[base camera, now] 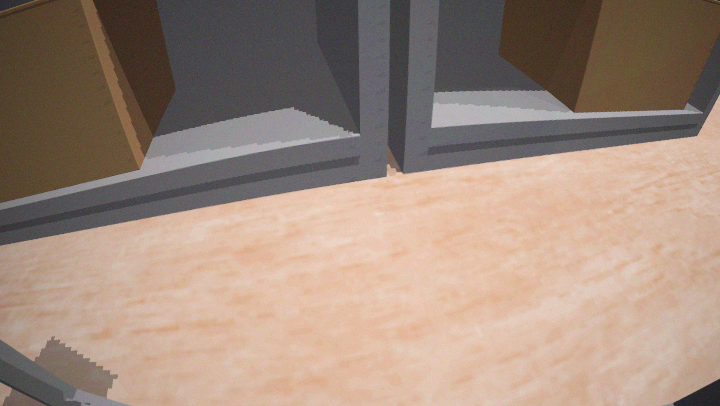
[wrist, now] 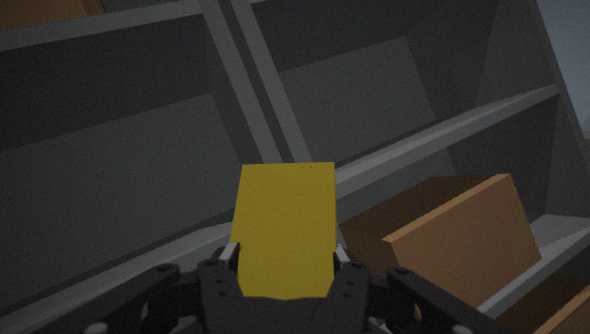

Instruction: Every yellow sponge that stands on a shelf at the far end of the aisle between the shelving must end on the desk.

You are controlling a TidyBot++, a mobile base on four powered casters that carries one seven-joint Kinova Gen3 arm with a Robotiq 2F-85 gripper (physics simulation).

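Places are measured from the arm's base along level axes (x ahead, y left, z up), in centimetres.
Where they show: gripper, fingertip midpoint: (wrist: 284,255).
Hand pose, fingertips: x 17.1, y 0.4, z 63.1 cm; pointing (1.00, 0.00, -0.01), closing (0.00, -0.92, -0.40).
Observation:
Each offset is from my fingertips to the top centre of the thing. Level surfaces: height alone.
A yellow sponge {dx +0.4, dy -0.4, dz +6.4 cm} (wrist: 286,225) is held between the two fingers of my gripper (wrist: 284,255) in the wrist view. My gripper is shut on it, one finger against each side. The sponge is up in front of grey shelving, with shelf boards and uprights behind it. The desk does not show in either view. No sponge standing on a shelf can be seen.
Grey shelving (base camera: 373,90) (wrist: 400,155) stands close ahead, two units side by side with a narrow gap. Cardboard boxes (base camera: 60,100) (base camera: 640,55) stand on its bottom shelves. An open brown box {dx +64.2, dy -36.0, dz -22.4 cm} (wrist: 460,245) sits on a shelf at right. Wooden floor {dz -102.8 cm} (base camera: 378,282) lies before the shelving.

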